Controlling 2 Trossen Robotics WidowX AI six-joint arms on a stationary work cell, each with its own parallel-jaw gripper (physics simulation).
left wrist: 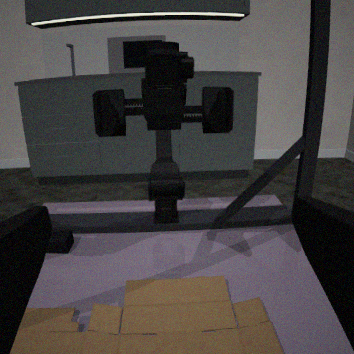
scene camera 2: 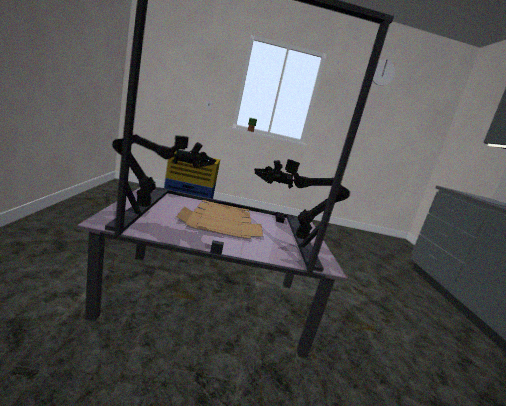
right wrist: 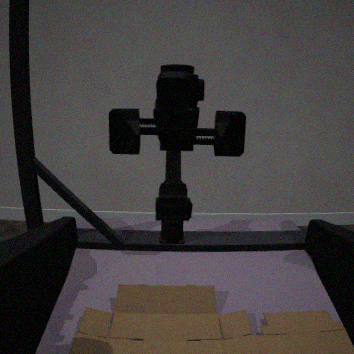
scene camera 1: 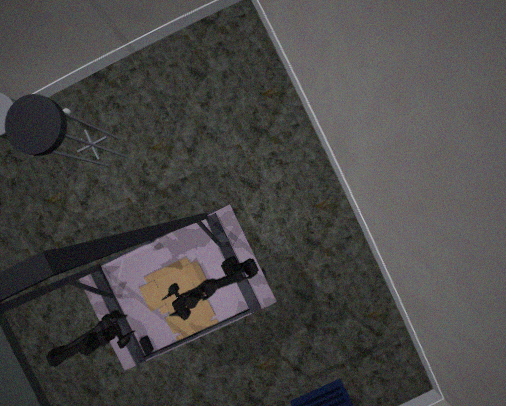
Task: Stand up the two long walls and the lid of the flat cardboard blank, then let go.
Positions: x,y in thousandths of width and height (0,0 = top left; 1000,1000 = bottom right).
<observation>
My left gripper (left wrist: 487,603) is open, with nothing in its grasp. My right gripper (right wrist: 549,654) is open and holds nothing. Also in view: a black frame (scene camera 2: 760,50).
My left gripper is seen too in the right wrist view (right wrist: 504,394). My right gripper also shows in the left wrist view (left wrist: 465,335). The black frame also shows in the left wrist view (left wrist: 869,411), in the right wrist view (right wrist: 81,468) and in scene camera 1 (scene camera 1: 92,651).
</observation>
